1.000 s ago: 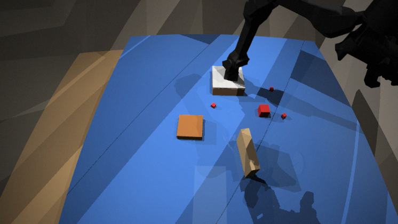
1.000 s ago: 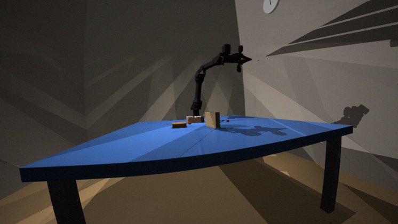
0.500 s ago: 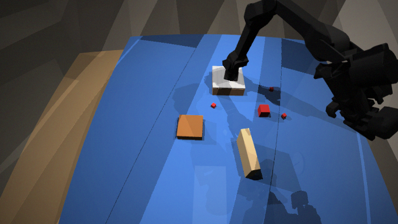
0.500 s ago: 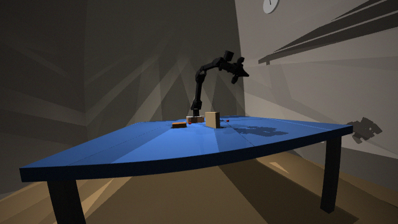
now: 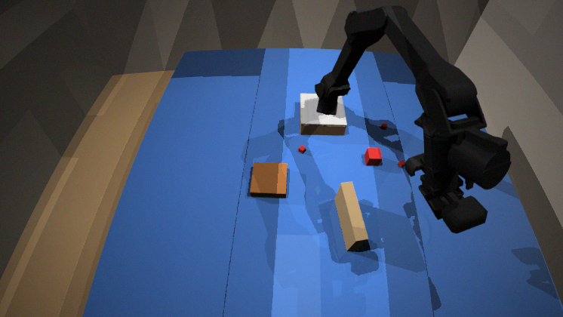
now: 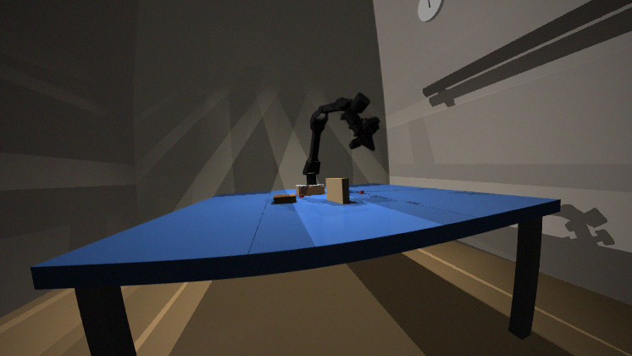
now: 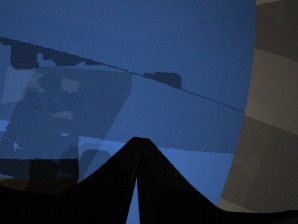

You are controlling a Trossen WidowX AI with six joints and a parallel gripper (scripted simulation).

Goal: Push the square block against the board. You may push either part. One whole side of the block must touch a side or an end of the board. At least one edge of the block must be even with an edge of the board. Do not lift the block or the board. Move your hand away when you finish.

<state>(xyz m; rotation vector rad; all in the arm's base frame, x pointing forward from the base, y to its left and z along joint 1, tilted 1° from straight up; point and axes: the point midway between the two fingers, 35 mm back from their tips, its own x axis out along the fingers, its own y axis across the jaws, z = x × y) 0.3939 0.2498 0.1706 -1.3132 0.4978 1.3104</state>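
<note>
Now: gripper tip 160 mm to the left of the pale tan board, 150 mm above it and 30 mm past it. Round my gripper tip: red cube 260 mm behind, 180 mm below, 100 mm to the right; then orange square block 390 mm to the right, 190 mm below, 110 mm behind.
</note>
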